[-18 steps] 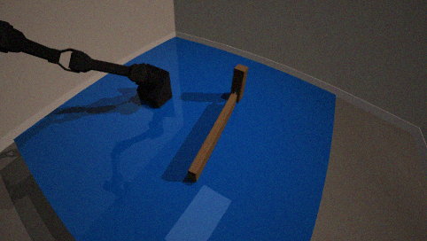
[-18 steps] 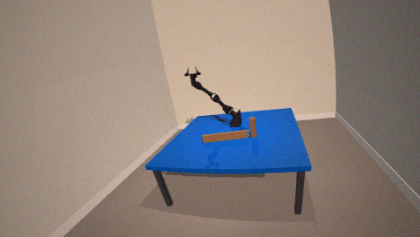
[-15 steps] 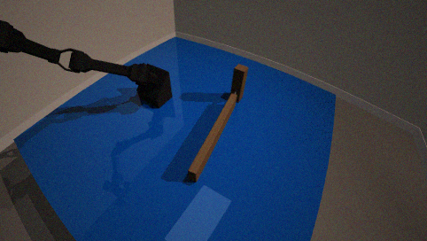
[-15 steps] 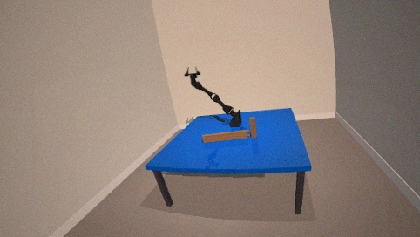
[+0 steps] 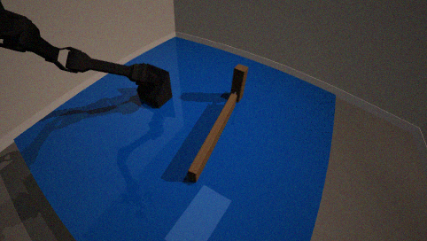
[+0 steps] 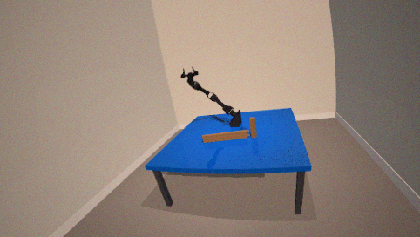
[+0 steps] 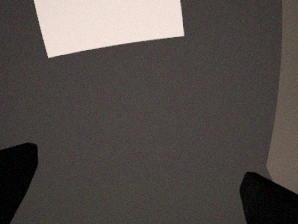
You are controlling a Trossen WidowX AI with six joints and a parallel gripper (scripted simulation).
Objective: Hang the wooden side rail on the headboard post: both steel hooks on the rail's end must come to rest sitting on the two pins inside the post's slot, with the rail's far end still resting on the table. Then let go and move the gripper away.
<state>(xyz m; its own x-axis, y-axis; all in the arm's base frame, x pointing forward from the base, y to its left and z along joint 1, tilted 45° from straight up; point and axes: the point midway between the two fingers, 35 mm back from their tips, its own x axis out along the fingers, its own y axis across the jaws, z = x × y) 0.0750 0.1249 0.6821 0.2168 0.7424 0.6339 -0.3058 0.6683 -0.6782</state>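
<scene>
The headboard post lies 630 mm below my gripper tip, 620 mm to the left of it and 240 mm ahead of it.
</scene>
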